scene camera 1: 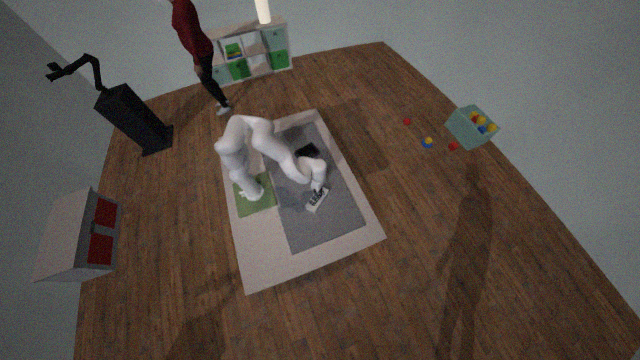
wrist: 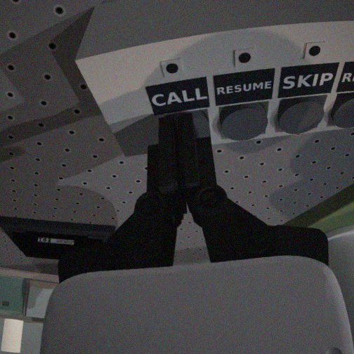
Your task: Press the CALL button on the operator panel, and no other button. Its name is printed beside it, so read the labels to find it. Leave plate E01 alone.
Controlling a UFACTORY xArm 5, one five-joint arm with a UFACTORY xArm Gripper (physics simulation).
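Frame: origin at the arm's base, x ahead, y left, z up, level; centimetres.
Seen in the pictures: gripper, between the fingertips: [scene camera 1: 319, 190]; arm's base, origin of its link: [scene camera 1: 254, 192].
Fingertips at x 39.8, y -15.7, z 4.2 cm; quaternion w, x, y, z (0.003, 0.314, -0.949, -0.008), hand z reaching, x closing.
Offsets run from my fingertips to a thing's top centre. Level surfaces: height alone.
The operator panel {dx -2.8, dy -4.3, dz +0.0 cm} [scene camera 1: 314, 205] [wrist: 112, 82] is a pale box with dark labels reading CALL, RESUME, SKIP and a partly cut-off one. Round grey buttons sit below the labels. The CALL button [wrist: 201, 124] is mostly hidden behind the fingers; a part shows on their right. The RESUME button [wrist: 244, 122] and SKIP button [wrist: 300, 117] lie to the right. My gripper [scene camera 1: 316, 187] [wrist: 180, 133] is shut and empty, its tips over the CALL button, just below the CALL label. Whether they touch or press it cannot be told. A black plate {dx +2.9, dy +33.7, dz -3.0 cm} [scene camera 1: 307, 150] [wrist: 77, 231], its small tag upside down and apparently E01, lies apart at left in the wrist view.
The panel stands on a grey perforated board {dz -5.5 cm} [scene camera 1: 325, 227] [wrist: 250, 175] on a pale table {dz -6.8 cm} [scene camera 1: 267, 272]. A green mat [scene camera 1: 257, 207] [wrist: 330, 207] lies under the arm's base. A person [scene camera 1: 192, 35] stands beyond the table, near a shelf unit [scene camera 1: 289, 47].
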